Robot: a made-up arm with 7 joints.
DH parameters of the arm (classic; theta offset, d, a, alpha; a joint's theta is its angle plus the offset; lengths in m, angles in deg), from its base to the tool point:
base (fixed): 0 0 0 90
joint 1: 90 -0.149 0 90
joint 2: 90 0 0 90
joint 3: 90 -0.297 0 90
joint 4: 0 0 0 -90
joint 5: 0 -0.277 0 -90
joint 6: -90 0 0 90
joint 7: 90 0 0 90
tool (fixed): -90 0 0 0
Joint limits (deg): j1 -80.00..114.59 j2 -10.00..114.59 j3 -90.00..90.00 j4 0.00..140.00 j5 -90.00..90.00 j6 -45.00..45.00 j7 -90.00..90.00
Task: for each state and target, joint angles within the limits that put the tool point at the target. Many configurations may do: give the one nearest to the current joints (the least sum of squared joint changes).
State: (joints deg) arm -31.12 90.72 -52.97 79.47 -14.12 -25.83 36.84
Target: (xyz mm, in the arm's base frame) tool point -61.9 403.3 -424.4
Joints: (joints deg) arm -26.11 56.37 -56.63 59.43 -14.12 -25.83 36.84
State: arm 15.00 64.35 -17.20 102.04 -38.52 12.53 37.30
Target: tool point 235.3 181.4 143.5
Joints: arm 68.08 38.58 -19.30 122.30 -38.52 12.53 37.30
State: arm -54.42 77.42 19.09 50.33 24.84 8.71 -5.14
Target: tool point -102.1 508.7 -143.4
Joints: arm -80.00 30.19 63.51 91.59 24.84 8.71 -5.14
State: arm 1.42 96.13 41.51 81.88 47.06 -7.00 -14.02
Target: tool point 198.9 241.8 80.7
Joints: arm -12.29 99.42 30.50 132.07 47.06 -7.00 -14.02
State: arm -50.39 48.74 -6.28 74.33 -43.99 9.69 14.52
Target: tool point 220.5 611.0 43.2
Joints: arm -16.82 90.93 26.18 53.01 -43.99 9.69 14.52
